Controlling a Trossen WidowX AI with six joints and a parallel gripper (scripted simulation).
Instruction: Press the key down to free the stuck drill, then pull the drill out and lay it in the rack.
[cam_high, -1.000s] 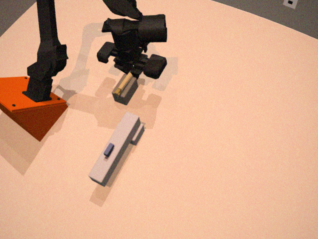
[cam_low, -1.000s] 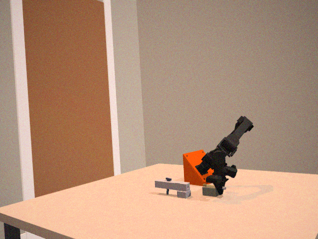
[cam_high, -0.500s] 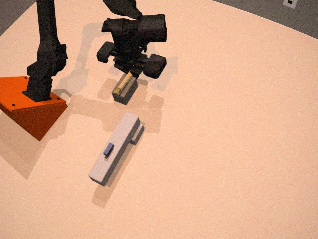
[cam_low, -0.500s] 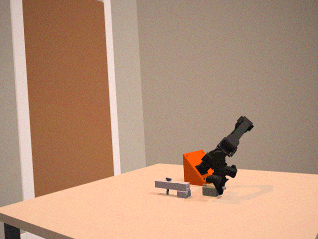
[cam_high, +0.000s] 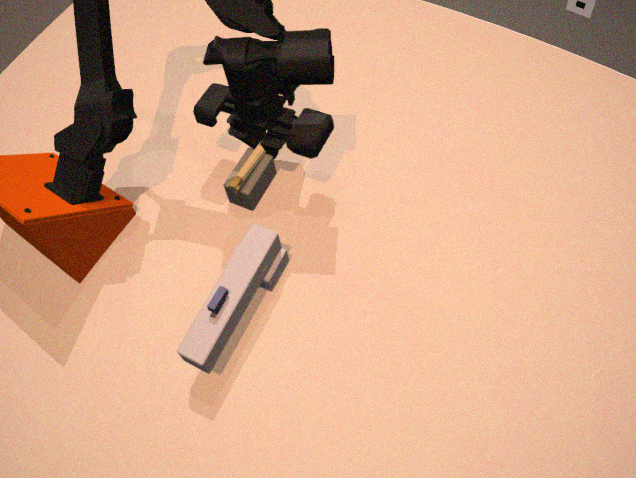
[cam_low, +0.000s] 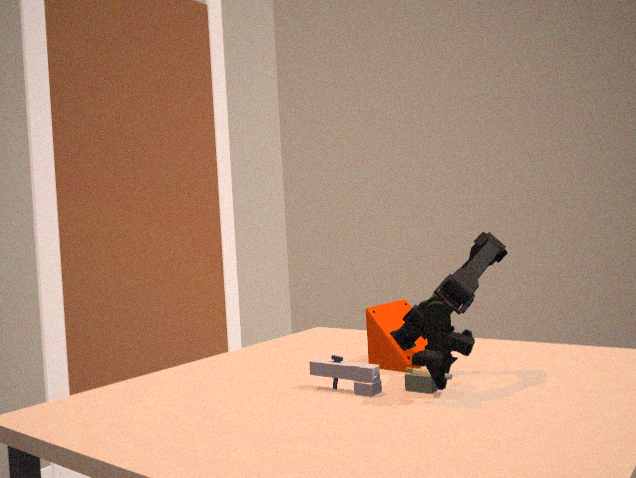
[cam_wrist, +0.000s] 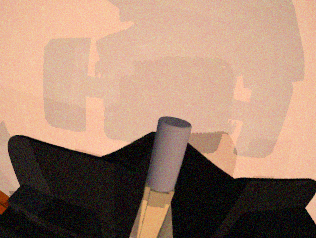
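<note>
Now: the drill 40 mm to the right of my gripper tip and 40 mm above it. From my gripper tip the other things lie so: small blue key: 100 mm ahead, 240 mm to the right, 40 mm above; long grey housing: 100 mm ahead, 210 mm to the right, 30 mm above; grey rack: 50 mm to the right, 10 mm above.
</note>
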